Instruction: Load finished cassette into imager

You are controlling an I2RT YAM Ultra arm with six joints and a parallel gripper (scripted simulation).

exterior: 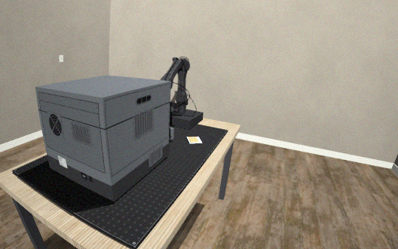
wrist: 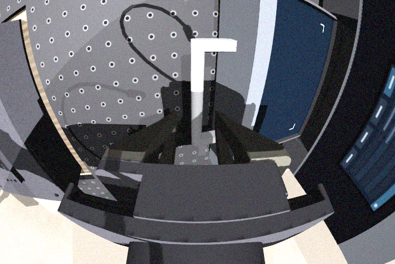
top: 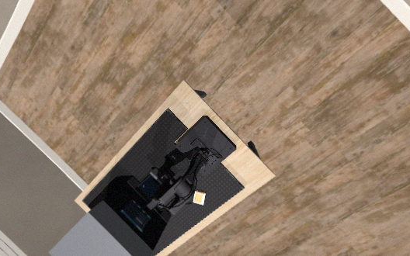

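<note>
Right now my hand is 240 mm to the right of the finished cassette, 80 mm above it and 20 mm past it. Round my hand: imager drawer 170 mm ahead, 50 mm below, 10 mm to the right.
</note>
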